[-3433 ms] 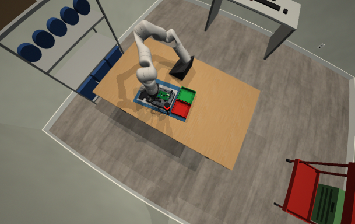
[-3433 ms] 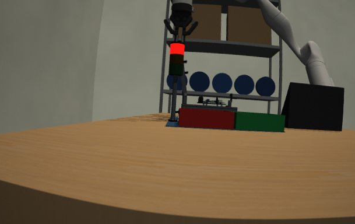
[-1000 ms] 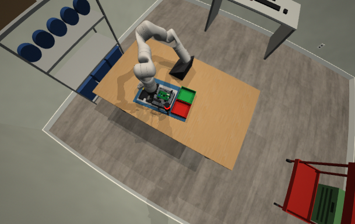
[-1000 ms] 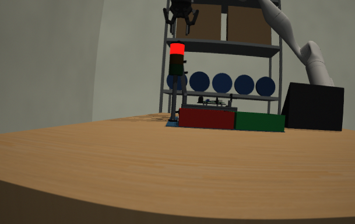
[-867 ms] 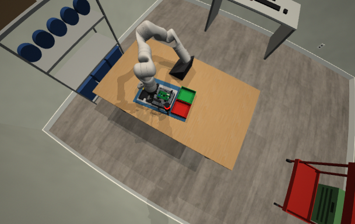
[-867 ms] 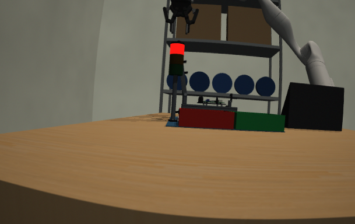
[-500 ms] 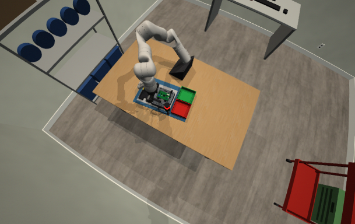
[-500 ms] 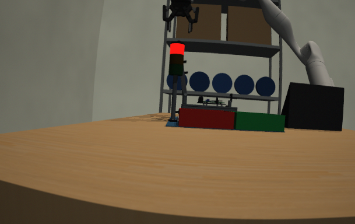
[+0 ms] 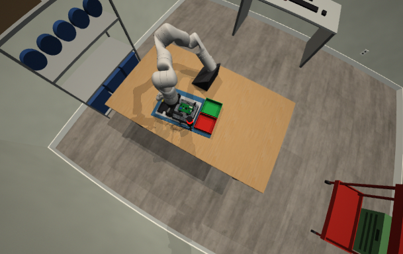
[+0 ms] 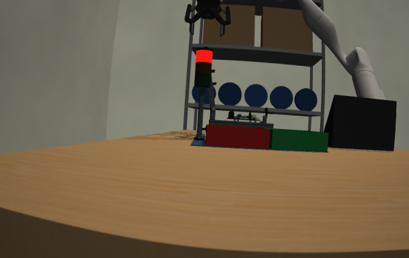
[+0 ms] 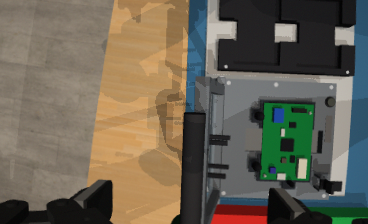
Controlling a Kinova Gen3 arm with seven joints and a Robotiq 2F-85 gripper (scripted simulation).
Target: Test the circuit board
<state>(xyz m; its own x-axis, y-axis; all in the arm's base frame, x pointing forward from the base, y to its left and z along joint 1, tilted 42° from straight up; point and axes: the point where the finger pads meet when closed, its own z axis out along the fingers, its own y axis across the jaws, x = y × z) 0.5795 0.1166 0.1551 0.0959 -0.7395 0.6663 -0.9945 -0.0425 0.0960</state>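
Right now the green circuit board is 130 mm behind my hand, 10 mm to the right of it and 260 mm below it. Also, from my hand: tester lid 20 mm behind, 150 mm below; red bin 110 mm behind, 190 mm to the left, 320 mm below; green bin 260 mm behind, 180 mm to the left, 320 mm below.
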